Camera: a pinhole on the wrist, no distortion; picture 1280 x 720 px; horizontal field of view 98.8 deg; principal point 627.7 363.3 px. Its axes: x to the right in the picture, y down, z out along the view. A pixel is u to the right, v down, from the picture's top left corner.
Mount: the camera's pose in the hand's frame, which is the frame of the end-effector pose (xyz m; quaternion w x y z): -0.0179 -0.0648 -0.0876 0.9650 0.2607 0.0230 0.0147
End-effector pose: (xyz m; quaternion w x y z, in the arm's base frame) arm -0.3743 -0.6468 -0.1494 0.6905 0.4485 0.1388 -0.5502
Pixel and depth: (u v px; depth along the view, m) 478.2 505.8 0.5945
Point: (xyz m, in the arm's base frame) -0.7912 -0.9420 0.1285
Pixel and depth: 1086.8 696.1 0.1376
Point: -0.4091 -0.7650 -0.2080
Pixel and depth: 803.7 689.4 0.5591
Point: -0.5218 -1.1930 0.0107
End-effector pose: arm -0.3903 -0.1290 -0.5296 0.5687 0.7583 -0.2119 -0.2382
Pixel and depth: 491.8 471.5 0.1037
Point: -0.4238 -0.0898 -0.6247
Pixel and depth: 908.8 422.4 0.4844
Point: -0.3843 -0.4776 -0.8874
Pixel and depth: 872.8 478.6 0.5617
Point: -0.4407 -0.5618 -0.8945
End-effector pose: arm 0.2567 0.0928 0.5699 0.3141 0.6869 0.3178 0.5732
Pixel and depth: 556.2 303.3 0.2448
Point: 0.3452 0.1837 0.3633
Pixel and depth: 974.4 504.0 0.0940
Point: 0.2598 0.1825 0.5257
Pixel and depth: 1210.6 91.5 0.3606
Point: 0.3997 0.6238 0.4734
